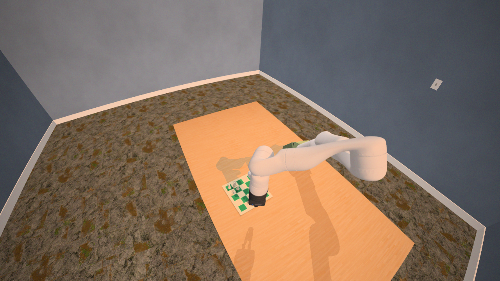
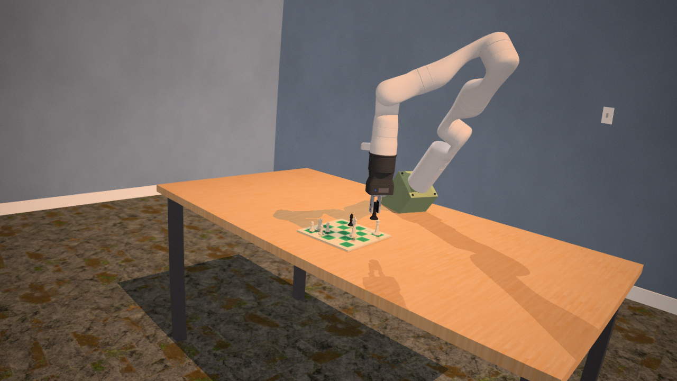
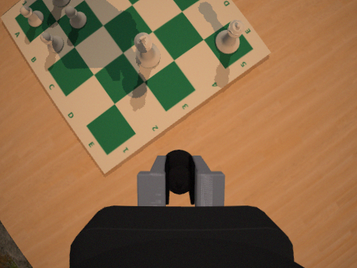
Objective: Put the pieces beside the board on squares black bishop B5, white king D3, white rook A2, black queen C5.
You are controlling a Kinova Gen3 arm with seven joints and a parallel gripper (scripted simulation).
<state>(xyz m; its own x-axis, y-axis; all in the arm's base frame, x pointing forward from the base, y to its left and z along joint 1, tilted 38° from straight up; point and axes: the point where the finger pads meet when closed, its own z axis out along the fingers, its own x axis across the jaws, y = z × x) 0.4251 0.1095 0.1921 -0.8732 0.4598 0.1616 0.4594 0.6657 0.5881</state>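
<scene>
Now: the black bishop 80 mm behind my hand, 190 mm to the right of it and 110 mm below it. From my hand the other things lie so: white king: 20 mm behind, 100 mm to the right, 100 mm below; chessboard: 20 mm behind, 140 mm to the right, 130 mm below; black queen: 10 mm below.
</scene>
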